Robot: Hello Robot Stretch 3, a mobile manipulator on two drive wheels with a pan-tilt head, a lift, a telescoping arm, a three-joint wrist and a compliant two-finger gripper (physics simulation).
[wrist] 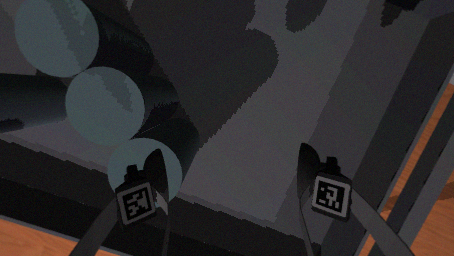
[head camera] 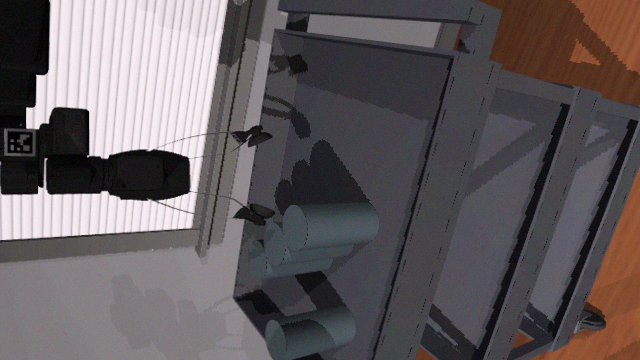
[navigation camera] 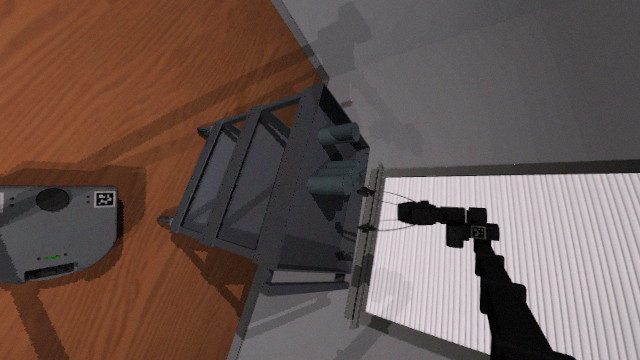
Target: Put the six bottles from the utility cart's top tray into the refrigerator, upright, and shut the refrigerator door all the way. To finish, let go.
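Places are measured from the robot's base along level axes (x right, y ahead, z up), in centimetres.
Pixels of known places: gripper, fingertip midpoint: (wrist: 231, 164) (head camera: 272, 175) (navigation camera: 357, 209); robot's base, origin of the base link: (navigation camera: 53, 198).
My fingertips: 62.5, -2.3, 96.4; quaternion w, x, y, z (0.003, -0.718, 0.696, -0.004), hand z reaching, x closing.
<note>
For each thing: its top centre in the pictures, then the offset to it from my fingertips, as dx, dy, dz. "spot": a spot on its surface instead. Level surfaces: height alone.
- grey utility cart, surface spot: (head camera: 442, 200) spot: -20.4, +4.1, -14.4
- middle bottle, middle of its top: (wrist: 105, 107) (head camera: 273, 244) (navigation camera: 355, 176) +4.5, +11.1, -2.7
- far bottle, middle of its top: (wrist: 57, 34) (head camera: 256, 260) (navigation camera: 362, 168) +10.7, +14.4, -2.7
- separate bottle, middle of its top: (head camera: 275, 341) (navigation camera: 355, 131) +4.7, +27.1, -2.7
- cart's handle bar, surface spot: (head camera: 375, 14) (navigation camera: 309, 284) spot: -12.9, -22.7, -10.1
- wooden floor, its level: dz -96.4
The grey utility cart (head camera: 442, 200) (navigation camera: 286, 175) has a top tray with blue-grey cylindrical bottles standing in it. The bottle nearest my gripper (head camera: 337, 222) (navigation camera: 327, 185) (wrist: 231, 164) stands at one end of a tight row. The middle bottle (head camera: 276, 246) (wrist: 105, 106) and the far bottle (head camera: 258, 262) (wrist: 57, 37) stand behind it. A separate bottle (head camera: 320, 332) (navigation camera: 339, 134) (wrist: 25, 100) is shaded in the wrist view. My gripper (head camera: 257, 174) (navigation camera: 366, 209) (wrist: 231, 164) is open and empty above the tray, one fingertip overlapping the nearest bottle's top in the wrist view. The refrigerator cannot be made out.
The cart's handle bar (head camera: 375, 14) (navigation camera: 310, 287) is at one end. Two lower shelves are below the top tray. A white ribbed panel (head camera: 125, 75) (navigation camera: 430, 280) with a grey frame is behind my arm. My base (navigation camera: 75, 230) is on the wooden floor (navigation camera: 125, 65).
</note>
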